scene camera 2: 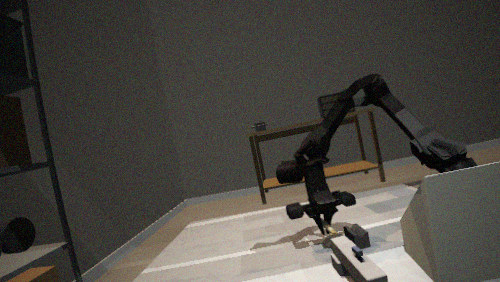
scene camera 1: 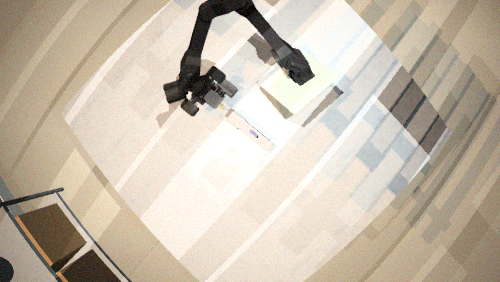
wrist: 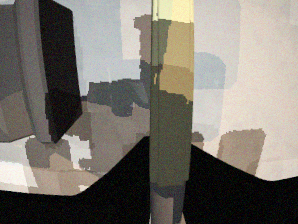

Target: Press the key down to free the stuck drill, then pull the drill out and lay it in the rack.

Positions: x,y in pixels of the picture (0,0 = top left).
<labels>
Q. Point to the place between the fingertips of the gripper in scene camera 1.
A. At 207,95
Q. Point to a dark block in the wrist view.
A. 47,102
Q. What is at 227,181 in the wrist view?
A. The gripper.
</labels>
